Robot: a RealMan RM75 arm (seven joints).
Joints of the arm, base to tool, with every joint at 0 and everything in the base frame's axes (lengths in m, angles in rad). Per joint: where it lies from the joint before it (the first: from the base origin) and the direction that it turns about. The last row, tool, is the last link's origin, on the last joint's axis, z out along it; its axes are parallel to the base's.
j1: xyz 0 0 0.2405 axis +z
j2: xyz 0 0 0 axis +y
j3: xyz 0 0 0.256 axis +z
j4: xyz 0 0 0 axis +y
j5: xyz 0 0 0.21 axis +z
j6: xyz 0 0 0 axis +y
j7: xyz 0 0 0.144 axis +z
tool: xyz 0 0 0
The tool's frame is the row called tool.
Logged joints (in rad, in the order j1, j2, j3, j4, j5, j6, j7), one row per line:
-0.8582 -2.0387 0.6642 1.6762 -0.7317 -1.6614 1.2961
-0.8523 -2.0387 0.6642 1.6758 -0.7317 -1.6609 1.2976
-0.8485 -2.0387 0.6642 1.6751 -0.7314 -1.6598 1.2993
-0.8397 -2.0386 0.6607 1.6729 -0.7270 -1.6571 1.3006
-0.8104 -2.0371 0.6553 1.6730 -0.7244 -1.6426 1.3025
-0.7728 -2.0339 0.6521 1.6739 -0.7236 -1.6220 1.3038
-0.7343 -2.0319 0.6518 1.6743 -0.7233 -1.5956 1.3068
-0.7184 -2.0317 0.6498 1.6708 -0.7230 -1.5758 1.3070
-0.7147 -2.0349 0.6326 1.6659 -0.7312 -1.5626 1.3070
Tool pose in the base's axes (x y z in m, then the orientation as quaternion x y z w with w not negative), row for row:
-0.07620 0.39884 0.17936 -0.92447 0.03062 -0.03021 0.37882
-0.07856 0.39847 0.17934 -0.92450 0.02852 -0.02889 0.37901
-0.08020 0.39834 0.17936 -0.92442 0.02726 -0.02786 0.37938
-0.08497 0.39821 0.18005 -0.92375 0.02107 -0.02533 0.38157
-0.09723 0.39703 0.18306 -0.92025 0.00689 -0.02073 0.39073
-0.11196 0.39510 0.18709 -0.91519 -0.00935 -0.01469 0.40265
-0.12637 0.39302 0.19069 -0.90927 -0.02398 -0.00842 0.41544
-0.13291 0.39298 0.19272 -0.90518 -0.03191 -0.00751 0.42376
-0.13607 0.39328 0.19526 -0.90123 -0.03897 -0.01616 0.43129
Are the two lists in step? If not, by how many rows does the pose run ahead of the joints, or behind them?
They are in step.
